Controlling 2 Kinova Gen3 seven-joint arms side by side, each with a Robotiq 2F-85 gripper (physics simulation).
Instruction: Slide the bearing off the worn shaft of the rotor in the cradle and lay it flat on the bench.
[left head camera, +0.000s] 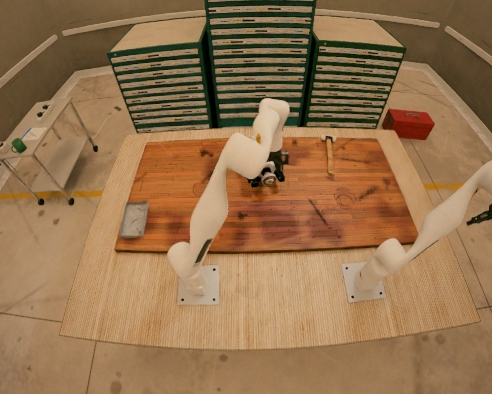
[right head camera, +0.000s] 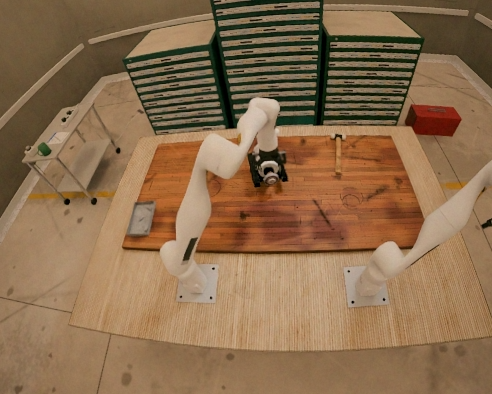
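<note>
The black cradle stands at the upper middle of the wooden board and holds the rotor, whose round metal end faces the front. A round ringed piece shows at that end; I cannot tell whether it is the bearing. My left gripper points down over the rotor, close to it. Its fingers blend with the black cradle, so their opening and anything between them cannot be told. My right gripper is off the table at the right edge, partly cut off, its opening unclear.
A grey tray lies at the board's left end. A hammer lies at the back right. The left arm reaches across the left middle of the board. Green drawer cabinets stand behind the table.
</note>
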